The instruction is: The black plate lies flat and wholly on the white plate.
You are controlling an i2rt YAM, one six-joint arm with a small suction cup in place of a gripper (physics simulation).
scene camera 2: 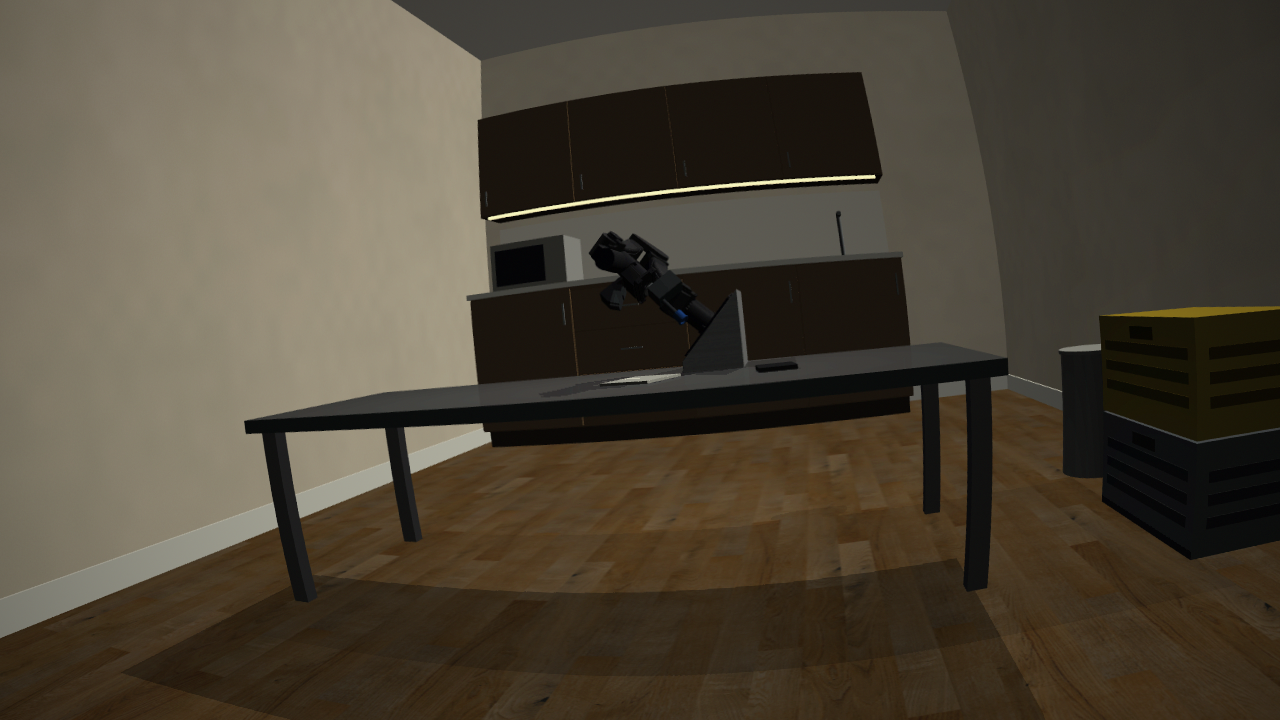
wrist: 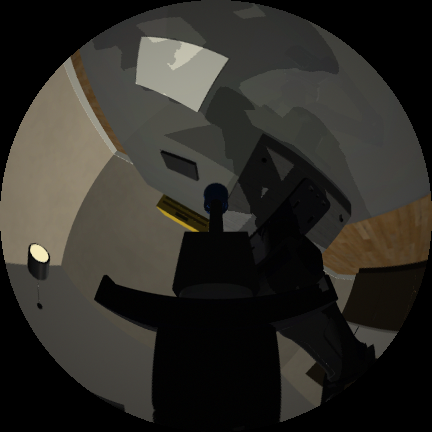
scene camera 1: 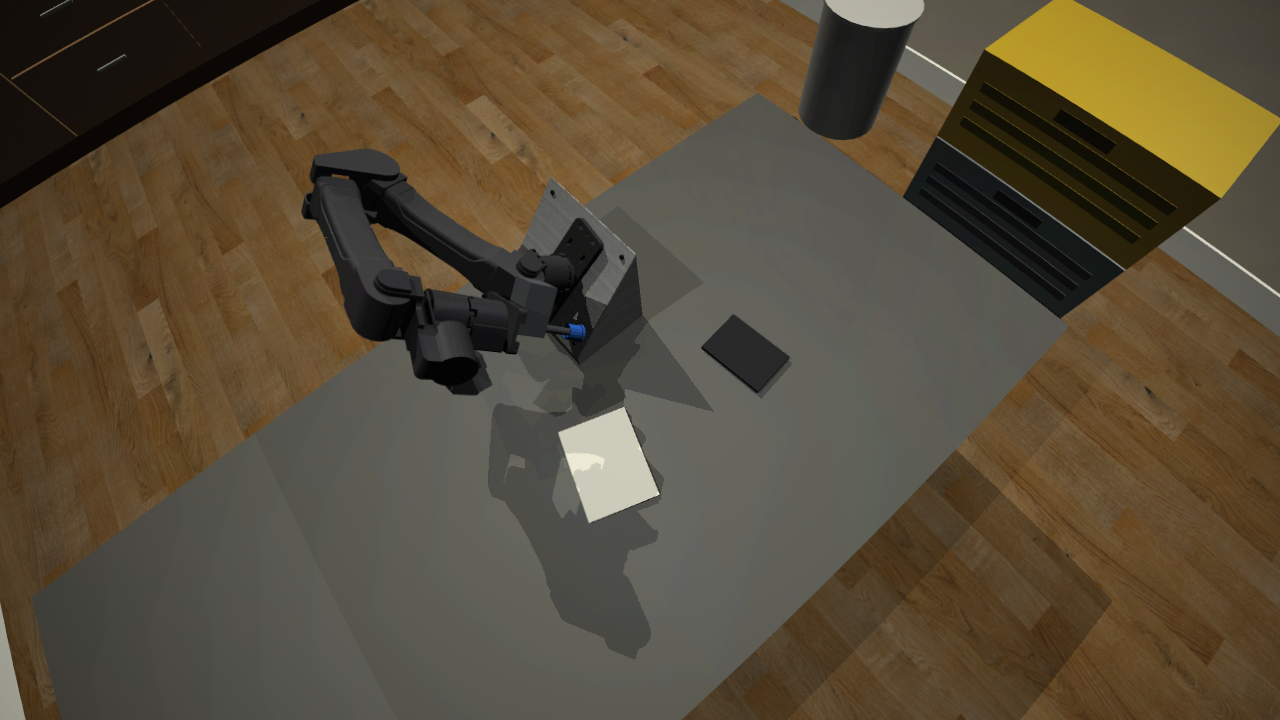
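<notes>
There's a black plate resting on the table. The suction cup is holding nothing, and the cup is 22 cm from the middle of a white plate.
</notes>
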